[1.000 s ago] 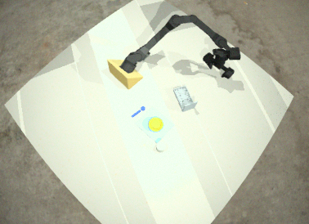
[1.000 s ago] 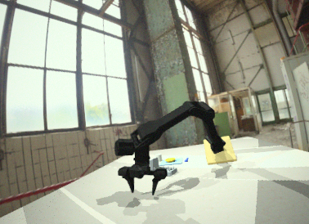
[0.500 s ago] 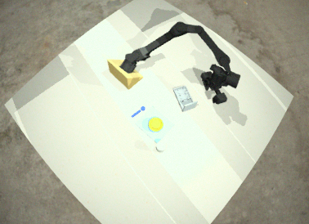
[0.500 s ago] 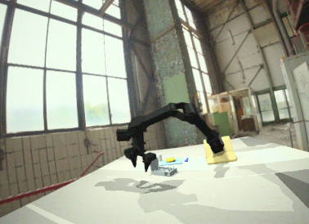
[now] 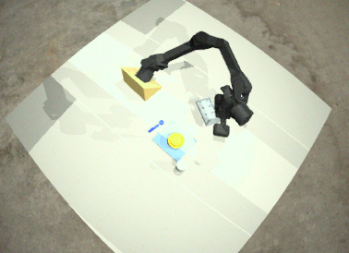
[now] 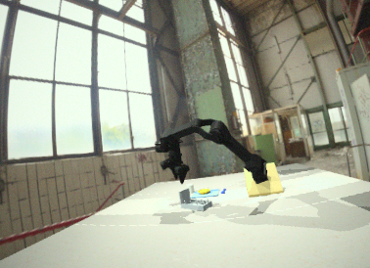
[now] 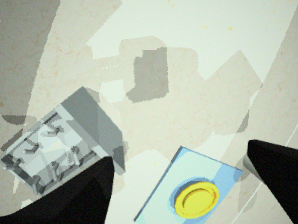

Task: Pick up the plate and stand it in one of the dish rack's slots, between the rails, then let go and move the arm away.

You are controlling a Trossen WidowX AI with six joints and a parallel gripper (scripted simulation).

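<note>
The yellow plate is 120 mm to the right of my gripper tip, 110 mm behind it and 100 mm below it. Also, from my gripper tip: white cup (210 mm to the right, 90 mm below, 30 mm behind); then grey dish rack (90 mm below, 80 mm to the left, 80 mm behind); then light blue mat (120 mm to the right, 120 mm behind, 110 mm below).
</note>
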